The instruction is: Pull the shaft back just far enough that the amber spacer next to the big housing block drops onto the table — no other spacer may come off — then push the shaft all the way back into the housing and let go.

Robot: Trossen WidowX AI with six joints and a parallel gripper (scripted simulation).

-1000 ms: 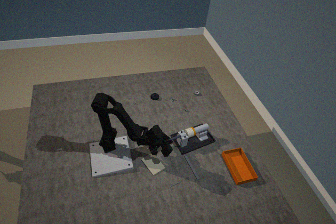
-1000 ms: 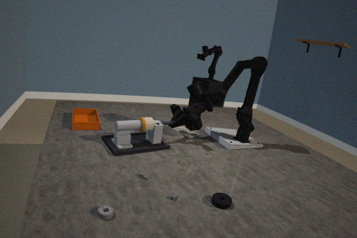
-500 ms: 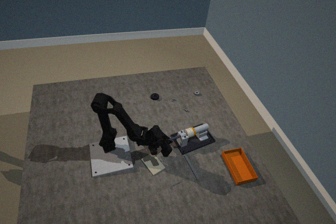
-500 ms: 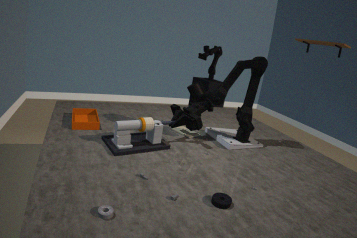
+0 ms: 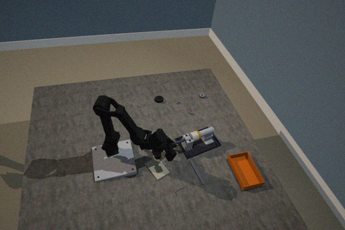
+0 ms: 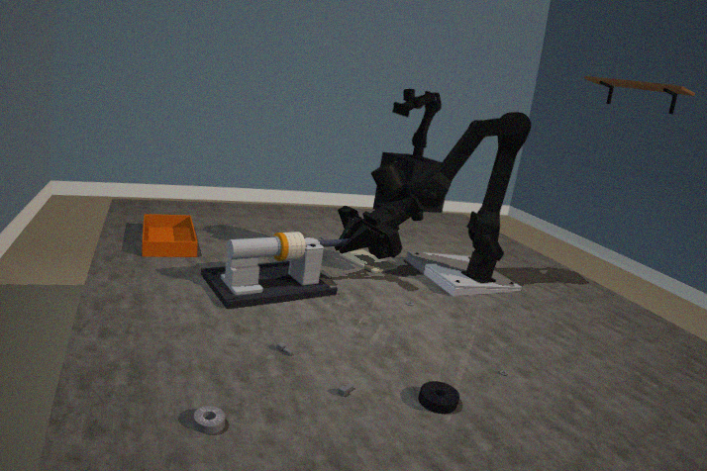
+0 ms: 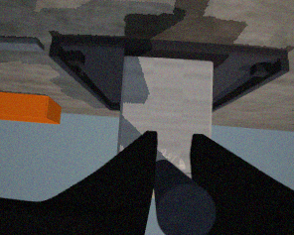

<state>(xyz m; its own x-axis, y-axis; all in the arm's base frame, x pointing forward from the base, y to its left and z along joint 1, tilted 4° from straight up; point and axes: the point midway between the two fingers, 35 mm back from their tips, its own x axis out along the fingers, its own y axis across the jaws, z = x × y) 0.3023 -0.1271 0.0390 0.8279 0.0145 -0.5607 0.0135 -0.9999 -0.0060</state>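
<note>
My gripper tip is now 60 mm short of the dark shaft and 20 mm below it. Round my gripper tip: amber spacer: 140 mm ahead, 20 mm above; pale card: 140 mm behind, 60 mm to the right, 60 mm below; thin bar: 50 mm ahead, 170 mm to the right, 60 mm below.
</note>
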